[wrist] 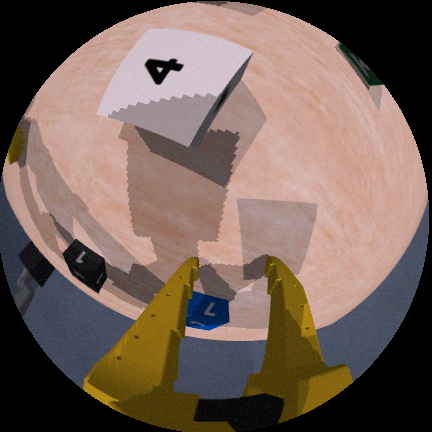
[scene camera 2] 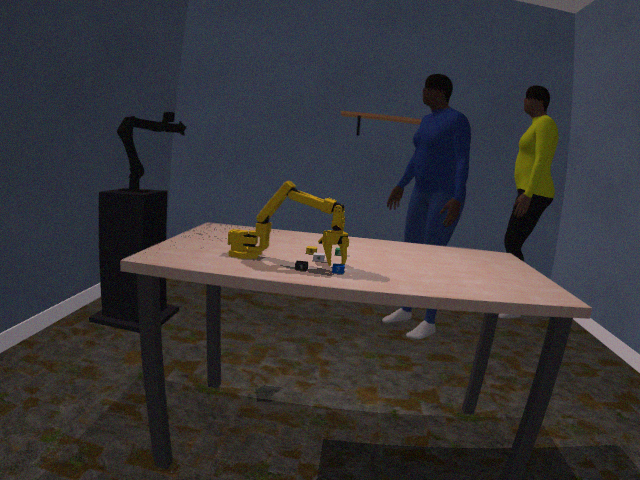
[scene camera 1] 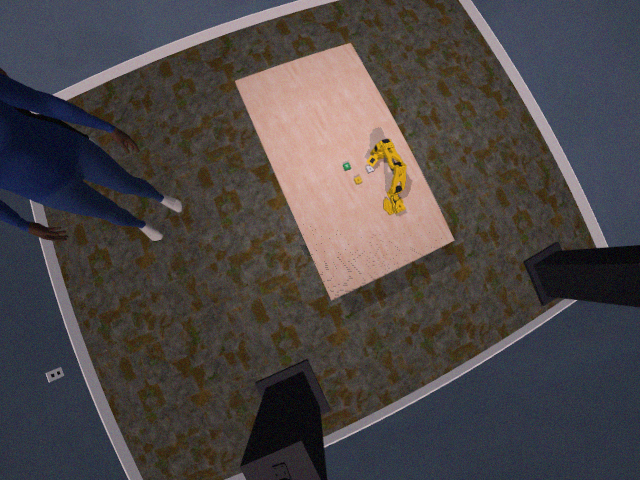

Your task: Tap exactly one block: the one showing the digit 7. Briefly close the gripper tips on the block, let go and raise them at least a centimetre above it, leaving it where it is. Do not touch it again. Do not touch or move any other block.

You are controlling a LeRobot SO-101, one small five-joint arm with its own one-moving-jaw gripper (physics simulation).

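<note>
The blue block [scene camera 2: 338,268] [wrist: 210,312] shows the digit 7 in the wrist view, where it is drawn between the jaws and the left jaw partly covers it. It sits on the table and does not show in scene camera 1. My gripper [scene camera 2: 337,262] [wrist: 232,260] points down with a V-shaped gap between its jaws, partly open and empty. In scene camera 2 its tips are low, beside the blue block's top and partly in line with it; the exact gap is hard to tell. No jaw plainly presses on the block.
A white block [scene camera 1: 370,168] [scene camera 2: 318,257] [wrist: 175,75] marked 4 lies close to the gripper. A black block [scene camera 2: 301,265] [wrist: 85,265] marked 1, a green block [scene camera 1: 346,166] [scene camera 2: 337,251] [wrist: 362,65] and a yellow block [scene camera 1: 357,179] [scene camera 2: 311,250] also rest on the table [scene camera 1: 310,118] [scene camera 2: 439,273].
</note>
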